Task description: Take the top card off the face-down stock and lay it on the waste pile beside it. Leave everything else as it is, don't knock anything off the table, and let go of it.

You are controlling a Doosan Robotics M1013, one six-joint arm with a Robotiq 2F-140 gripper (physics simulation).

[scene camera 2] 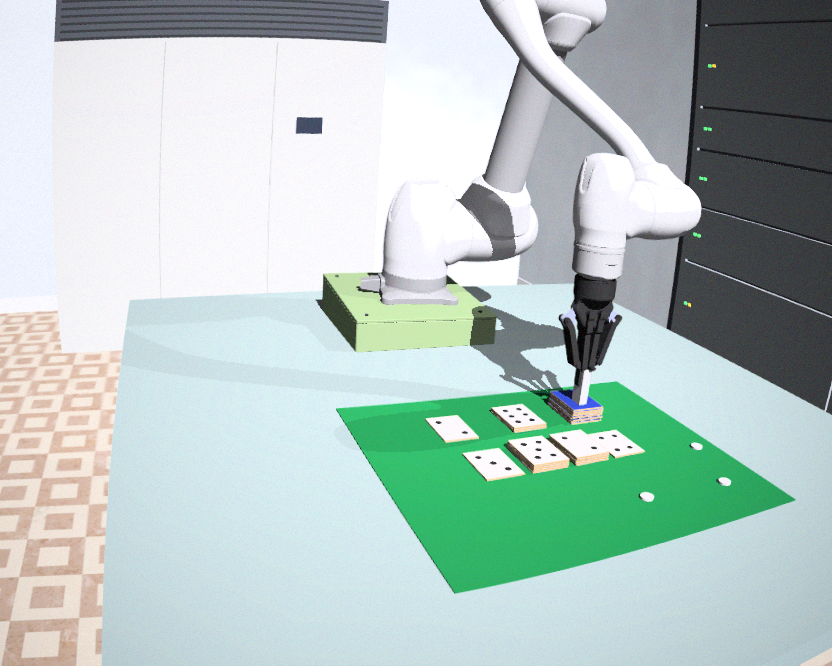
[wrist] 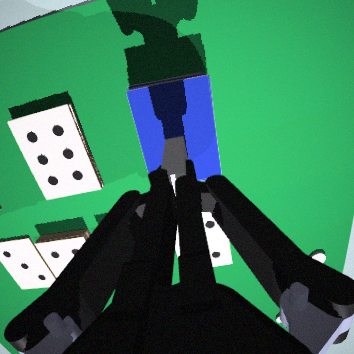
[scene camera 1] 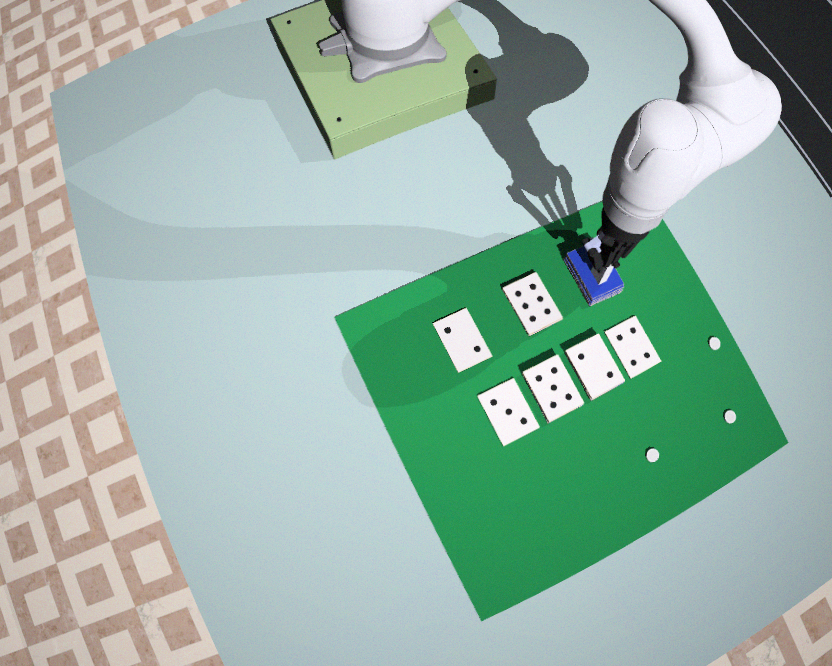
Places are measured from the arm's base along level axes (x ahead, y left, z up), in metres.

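Pixels of known places: gripper, fingertip midpoint: [scene camera 2: 578, 402] [wrist: 176, 151] [scene camera 1: 598, 276]; arm's base, link origin: [scene camera 2: 412, 292] [scene camera 1: 387, 38].
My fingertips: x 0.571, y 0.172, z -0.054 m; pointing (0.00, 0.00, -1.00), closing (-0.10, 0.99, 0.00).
Ahead of a thing's pixels: the offset from my fingertips to its top centre. Level surfaces: height alone.
The face-down stock @(dx -0.014, dy +0.001, dz +0.000 m) [scene camera 1: 588, 287] [scene camera 2: 586, 415] [wrist: 202, 125] is a blue-backed stack on the green mat. The six-pip face-up pile @(dx +0.000, dy -0.119, dz -0.017 m) [scene camera 1: 532, 311] [scene camera 2: 519, 418] [wrist: 56, 167] lies beside it, to its left in all three views, and is several cards thick. My gripper [scene camera 1: 603, 276] [scene camera 2: 581, 401] [wrist: 176, 151] is shut with its fingertips together, pointing down over the middle of the stock's top, at or very near the blue surface. No card shows between the fingers. The exact gap between tips and top card cannot be told.
A two-pip card @(dx +0.018, dy -0.247, dz -0.023 m) [scene camera 1: 462, 340] [scene camera 2: 451, 429] lies left of the six-pip pile. A row of face-up cards and piles, including a three-pip card @(dx +0.152, dy -0.221, dz -0.023 m) [scene camera 1: 508, 423] [scene camera 2: 492, 468], lies nearer the front. White discs [scene camera 1: 714, 343] [scene camera 2: 646, 496] lie on the green mat @(dz -0.027 m) [scene camera 1: 520, 520] [scene camera 2: 520, 541].
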